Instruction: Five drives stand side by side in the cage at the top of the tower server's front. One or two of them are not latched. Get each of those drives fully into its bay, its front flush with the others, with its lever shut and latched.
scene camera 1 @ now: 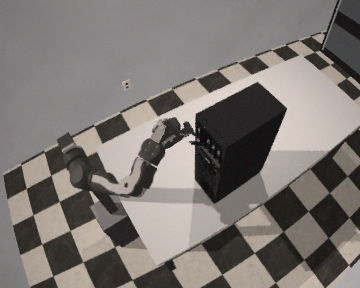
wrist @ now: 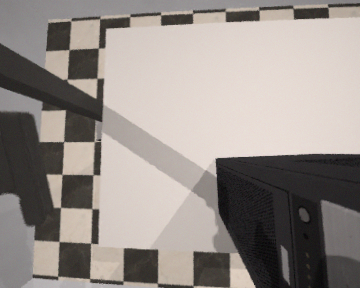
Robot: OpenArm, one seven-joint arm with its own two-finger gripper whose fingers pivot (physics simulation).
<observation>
same spot on black tower server: (wrist: 270,205) = (scene camera 1: 200,154)
</observation>
